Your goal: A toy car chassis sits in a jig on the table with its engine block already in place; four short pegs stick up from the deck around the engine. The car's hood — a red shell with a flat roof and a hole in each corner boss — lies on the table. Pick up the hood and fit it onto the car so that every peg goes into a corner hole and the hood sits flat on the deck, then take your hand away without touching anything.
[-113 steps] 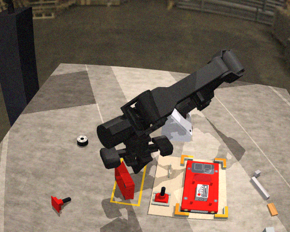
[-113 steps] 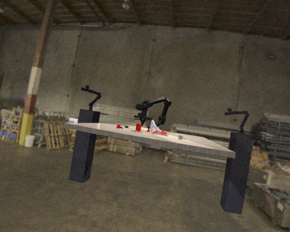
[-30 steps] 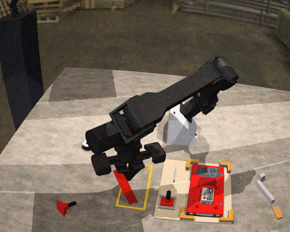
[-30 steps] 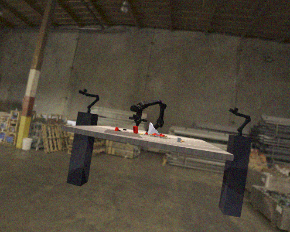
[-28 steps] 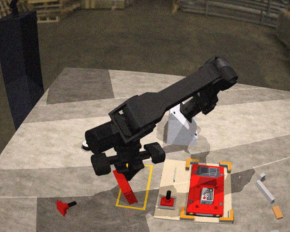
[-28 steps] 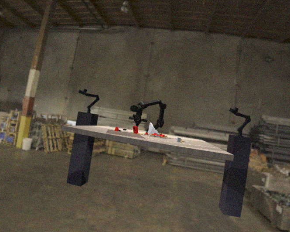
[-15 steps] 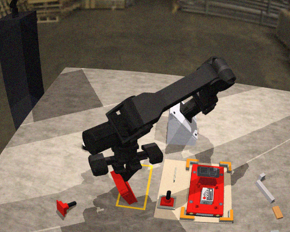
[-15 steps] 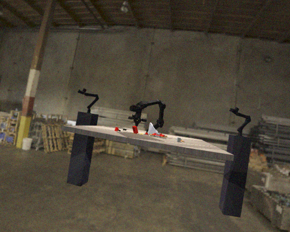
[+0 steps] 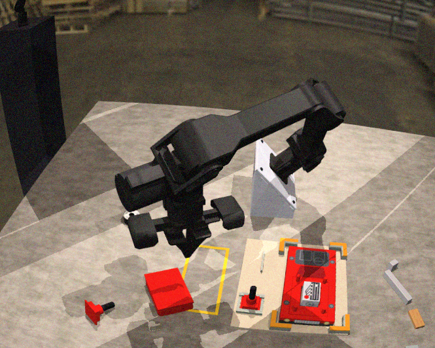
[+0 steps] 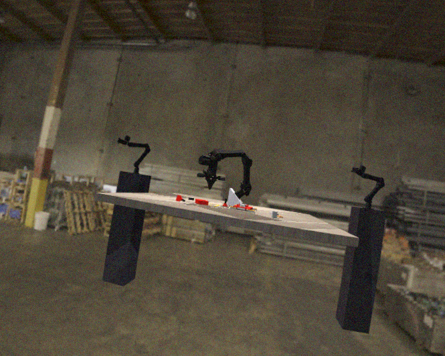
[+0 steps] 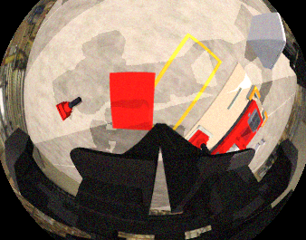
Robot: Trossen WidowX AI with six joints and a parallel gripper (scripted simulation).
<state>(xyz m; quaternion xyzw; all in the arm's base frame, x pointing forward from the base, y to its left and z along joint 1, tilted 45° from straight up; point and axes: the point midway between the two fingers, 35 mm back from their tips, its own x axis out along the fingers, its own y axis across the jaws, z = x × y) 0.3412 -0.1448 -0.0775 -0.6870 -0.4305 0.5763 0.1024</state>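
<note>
My gripper tip is now 90 mm above the red hood, 30 mm to the left of it and 20 mm short of it. Round my gripper tip: grey engine block: 240 mm to the left, 80 mm below, 10 mm ahead.
</note>
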